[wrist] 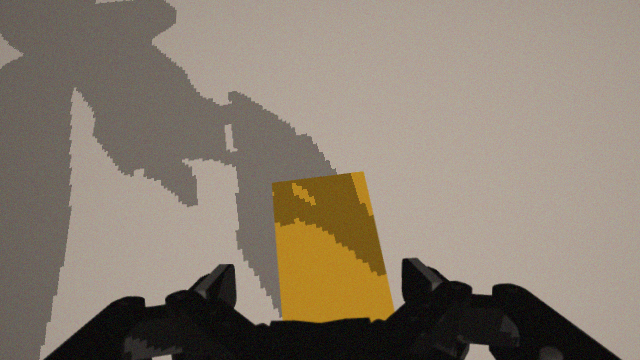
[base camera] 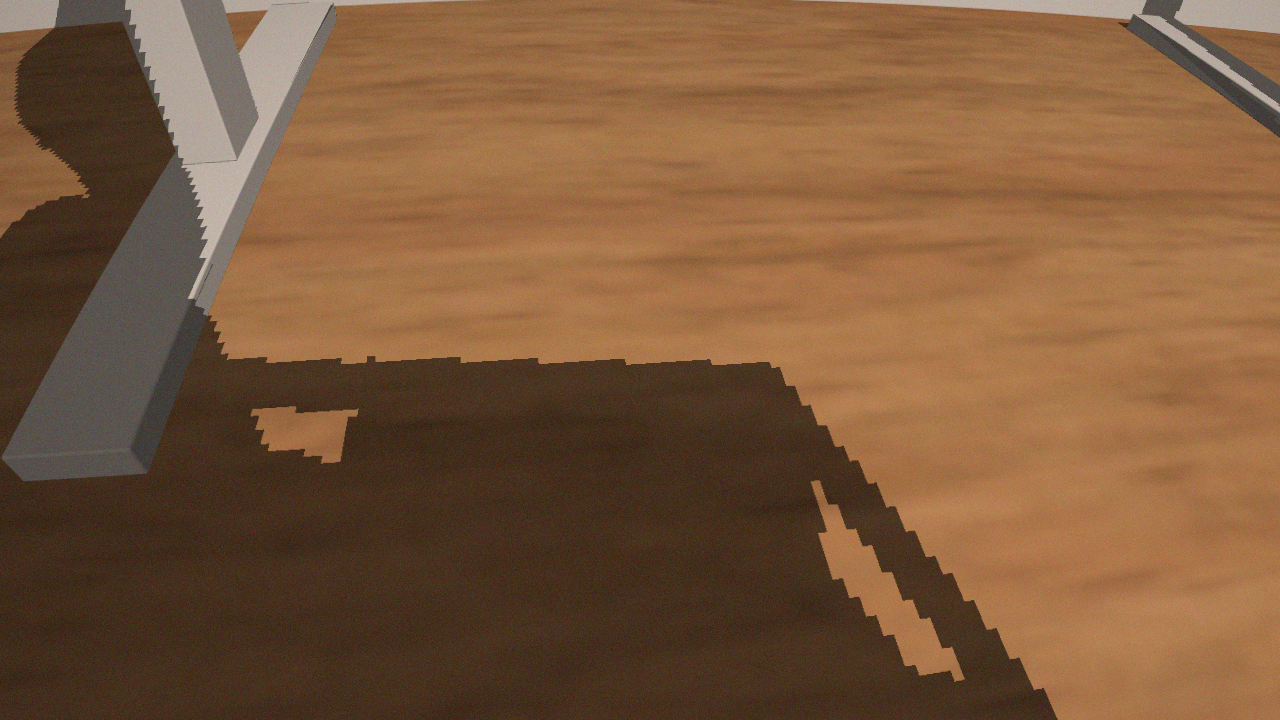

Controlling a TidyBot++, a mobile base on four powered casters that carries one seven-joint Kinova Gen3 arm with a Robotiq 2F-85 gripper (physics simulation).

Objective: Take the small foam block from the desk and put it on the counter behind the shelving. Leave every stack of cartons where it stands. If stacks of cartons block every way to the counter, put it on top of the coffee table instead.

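Places are measured from the arm's base along level axes (x ahead, y left, z up), in centimetres.
Pixels of known places: gripper, fingertip midpoint: (wrist: 318, 280).
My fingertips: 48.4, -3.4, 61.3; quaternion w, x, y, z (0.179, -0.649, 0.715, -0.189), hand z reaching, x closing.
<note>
Behind a point stands the place of what it marks, as x, y, z.
The small foam block (wrist: 327, 270) {49.1, -4.0, 59.9}, a yellow box shape, rests on the pale desk top (wrist: 500, 125) {60.6, -22.0, 55.4} in the wrist view. Its lower end is hidden behind the gripper's dark body. My gripper (wrist: 318, 280) {48.3, -3.4, 61.3} is open, with one fingertip to the left of the block and the other to the right, and a gap on each side. The gripper's shadow falls across the upper part of the block. In the base camera view a grey-white desk leg and foot (base camera: 89, 358) stand on the left. The counter, shelving, cartons and coffee table do not show.
Another grey foot bar (base camera: 1208, 71) {98.3, -82.8, -38.1} stands at the upper right of the base camera view. The wooden floor (base camera: 671, 223) {59.1, -5.6, -39.7} lies between the two feet, with a large dark shadow across its near part. A pale wall shows along the top edge.
</note>
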